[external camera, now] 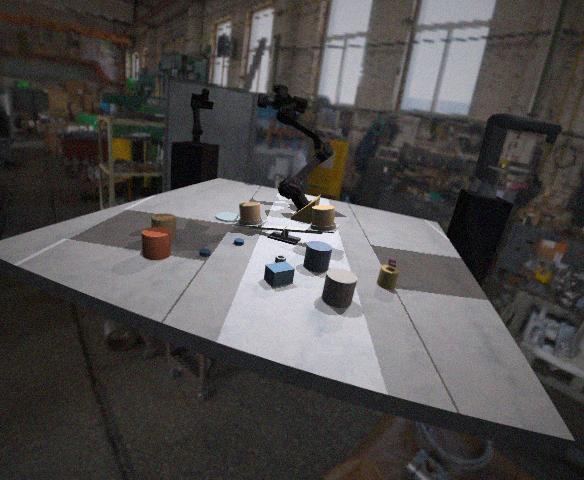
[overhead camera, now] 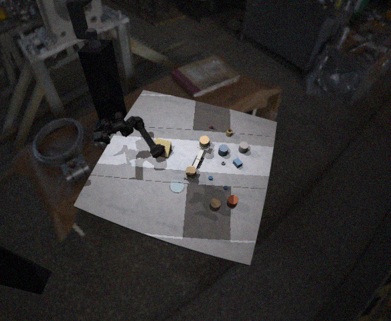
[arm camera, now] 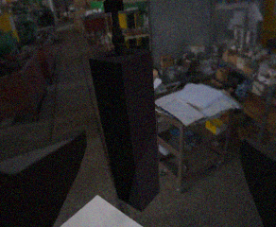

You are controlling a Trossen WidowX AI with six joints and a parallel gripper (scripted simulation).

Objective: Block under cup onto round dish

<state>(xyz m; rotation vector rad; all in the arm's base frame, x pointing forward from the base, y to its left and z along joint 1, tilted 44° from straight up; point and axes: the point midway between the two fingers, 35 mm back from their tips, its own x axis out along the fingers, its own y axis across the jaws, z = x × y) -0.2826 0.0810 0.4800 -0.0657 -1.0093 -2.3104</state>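
The pale green block lies 59 cm ahead of my gripper tip, 40 cm below it and 17 cm to the left of it. From my gripper tip the other things lie so: pale blue round dish 52 cm ahead, 44 cm below, 5 cm to the left; then balance beam 61 cm ahead, 40 cm below, 30 cm to the left; then balance 61 cm ahead, 42 cm below, 30 cm to the left.
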